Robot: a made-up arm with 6 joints.
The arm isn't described. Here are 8 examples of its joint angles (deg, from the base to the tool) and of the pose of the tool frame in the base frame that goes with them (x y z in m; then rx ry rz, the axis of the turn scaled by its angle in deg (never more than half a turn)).
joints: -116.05 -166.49 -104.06 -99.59 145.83 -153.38
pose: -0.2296 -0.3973 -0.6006 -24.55 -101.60 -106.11
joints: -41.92 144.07 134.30 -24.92 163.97 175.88
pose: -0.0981 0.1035 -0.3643 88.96 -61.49 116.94
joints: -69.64 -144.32 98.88 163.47 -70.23 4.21
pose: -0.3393 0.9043 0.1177 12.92 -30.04 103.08
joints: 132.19 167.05 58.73 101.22 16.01 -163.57
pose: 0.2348 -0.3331 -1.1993 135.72 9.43 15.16
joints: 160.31 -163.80 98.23 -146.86 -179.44 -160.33
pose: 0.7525 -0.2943 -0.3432 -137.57 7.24 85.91
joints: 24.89 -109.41 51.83 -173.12 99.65 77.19
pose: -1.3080 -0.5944 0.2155 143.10 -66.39 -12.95
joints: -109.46 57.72 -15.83 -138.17 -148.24 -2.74
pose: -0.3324 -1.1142 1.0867 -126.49 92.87 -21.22
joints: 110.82 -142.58 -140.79 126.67 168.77 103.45
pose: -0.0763 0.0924 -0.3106 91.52 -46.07 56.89
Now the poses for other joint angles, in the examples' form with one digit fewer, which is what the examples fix.
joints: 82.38 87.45 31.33 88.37 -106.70 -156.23
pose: 0.263 1.423 -0.112 -54.9 75.6 -93.0
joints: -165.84 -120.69 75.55 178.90 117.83 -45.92
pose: 1.227 0.284 0.188 -81.1 142.2 -7.9
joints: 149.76 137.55 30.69 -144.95 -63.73 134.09
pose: -0.595 0.261 -1.198 127.6 -17.2 31.2
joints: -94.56 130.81 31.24 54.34 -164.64 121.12
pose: -0.065 -0.834 -0.954 -6.9 -13.7 -25.7
